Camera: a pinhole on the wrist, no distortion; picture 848 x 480 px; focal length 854.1 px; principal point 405.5 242.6 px. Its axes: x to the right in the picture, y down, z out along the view. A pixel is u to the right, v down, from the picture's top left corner.
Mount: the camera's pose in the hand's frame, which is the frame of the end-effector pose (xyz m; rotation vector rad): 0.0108 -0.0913 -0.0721 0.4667 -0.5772 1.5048
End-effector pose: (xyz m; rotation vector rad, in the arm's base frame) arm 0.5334 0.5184 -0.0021 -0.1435 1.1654 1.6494
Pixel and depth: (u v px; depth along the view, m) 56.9 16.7 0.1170
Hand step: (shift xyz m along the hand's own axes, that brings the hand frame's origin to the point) 0.0350 -0.2019 -0.0080
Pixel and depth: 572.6 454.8 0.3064
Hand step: -0.0866 -0.2317 0.2000
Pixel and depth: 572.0 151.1 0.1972
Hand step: 0.0181 -0.1835 0.1075
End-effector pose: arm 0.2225 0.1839 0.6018 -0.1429 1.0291 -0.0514
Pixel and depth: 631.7 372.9 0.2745
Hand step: -0.0506 -0.2028 0.1852
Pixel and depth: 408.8 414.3 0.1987
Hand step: -0.0422 -0.2125 0.0814
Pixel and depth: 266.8 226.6 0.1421
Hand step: 0.0046 -0.1973 0.0251
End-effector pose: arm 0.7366 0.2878 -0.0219 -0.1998 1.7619 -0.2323
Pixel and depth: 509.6 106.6 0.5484
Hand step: 0.0603 -0.3798 0.4045
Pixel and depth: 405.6 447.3 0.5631
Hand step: -0.1609 -0.4360 0.3603
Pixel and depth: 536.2 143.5 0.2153
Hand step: 0.0208 -0.1991 0.1185
